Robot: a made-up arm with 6 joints. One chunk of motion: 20 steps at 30 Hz.
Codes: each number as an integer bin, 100 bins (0 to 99) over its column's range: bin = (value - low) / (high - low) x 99, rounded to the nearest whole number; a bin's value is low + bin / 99 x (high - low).
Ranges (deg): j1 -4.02..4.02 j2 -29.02..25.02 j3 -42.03..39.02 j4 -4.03..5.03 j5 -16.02..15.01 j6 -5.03..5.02
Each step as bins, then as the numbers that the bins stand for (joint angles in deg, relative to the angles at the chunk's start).
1 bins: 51 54 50 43 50 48
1 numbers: 0.12 0.46 -1.10 -0.09 -0.35 -0.16
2 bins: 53 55 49 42 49 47
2 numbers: 0.28 1.00 -1.91 -0.19 -0.66 -0.26
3 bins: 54 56 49 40 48 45
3 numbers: 0.37 1.55 -1.91 -0.37 -0.98 -0.46
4 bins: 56 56 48 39 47 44
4 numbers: 0.53 1.55 -2.73 -0.46 -1.29 -0.56
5 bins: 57 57 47 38 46 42
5 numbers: 0.61 2.09 -3.55 -0.55 -1.60 -0.77
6 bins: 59 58 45 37 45 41
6 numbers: 0.77 2.64 -5.19 -0.64 -1.92 -0.87
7 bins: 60 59 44 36 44 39
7 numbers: 0.85 3.19 -6.01 -0.74 -2.23 -1.07
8 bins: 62 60 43 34 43 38
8 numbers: 1.02 3.73 -6.83 -0.92 -2.54 -1.17
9 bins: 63 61 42 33 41 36
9 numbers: 1.10 4.28 -7.65 -1.01 -3.17 -1.38
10 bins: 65 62 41 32 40 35
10 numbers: 1.26 4.82 -8.46 -1.10 -3.48 -1.48
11 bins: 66 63 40 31 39 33
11 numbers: 1.34 5.37 -9.28 -1.19 -3.80 -1.68
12 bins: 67 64 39 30 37 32
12 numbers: 1.42 5.91 -10.10 -1.28 -4.42 -1.78
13 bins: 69 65 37 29 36 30
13 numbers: 1.58 6.46 -11.74 -1.38 -4.74 -1.98
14 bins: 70 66 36 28 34 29
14 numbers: 1.66 7.01 -12.56 -1.47 -5.36 -2.09
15 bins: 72 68 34 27 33 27
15 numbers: 1.83 8.10 -14.19 -1.56 -5.68 -2.29
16 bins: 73 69 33 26 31 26
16 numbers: 1.91 8.64 -15.01 -1.65 -6.30 -2.39
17 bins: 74 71 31 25 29 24
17 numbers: 1.99 9.74 -16.65 -1.74 -6.93 -2.59
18 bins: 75 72 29 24 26 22
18 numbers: 2.07 10.28 -18.29 -1.83 -7.87 -2.80
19 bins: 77 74 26 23 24 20
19 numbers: 2.23 11.37 -20.74 -1.93 -8.50 -3.00
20 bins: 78 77 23 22 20 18
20 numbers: 2.31 13.01 -23.20 -2.02 -9.75 -3.20
